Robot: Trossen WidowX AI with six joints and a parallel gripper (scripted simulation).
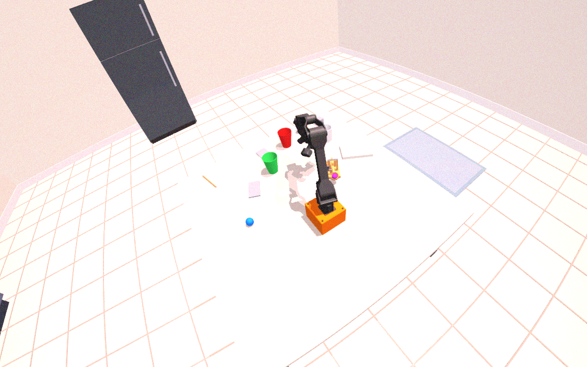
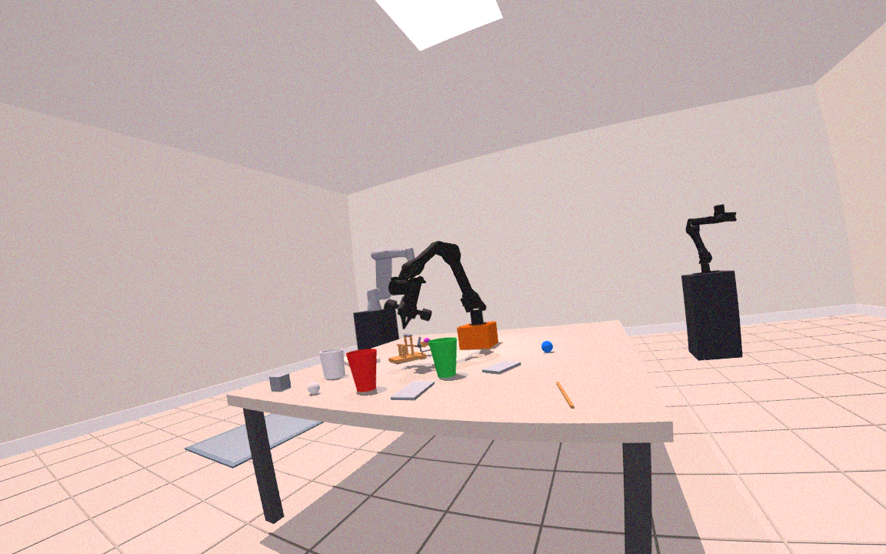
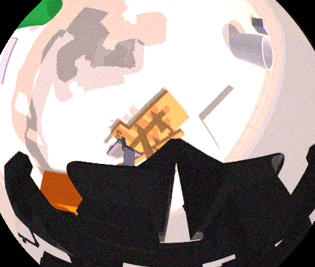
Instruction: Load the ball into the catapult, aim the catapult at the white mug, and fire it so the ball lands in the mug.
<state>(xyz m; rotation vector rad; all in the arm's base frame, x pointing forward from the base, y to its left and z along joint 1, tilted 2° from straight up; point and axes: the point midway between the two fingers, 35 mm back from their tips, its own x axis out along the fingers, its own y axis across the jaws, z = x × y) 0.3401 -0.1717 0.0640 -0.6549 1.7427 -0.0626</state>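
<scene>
My gripper tip is now 15 cm past the magenta ball, 8 cm above it and 1 cm to the right of it. The rest, counted from my gripper tip: green cup: 26 cm to the left, 16 cm ahead, 11 cm below; wooden catapult: 9 cm below, 9 cm behind, 1 cm to the right; white mug: 22 cm ahead, 19 cm to the right, 11 cm below.
</scene>
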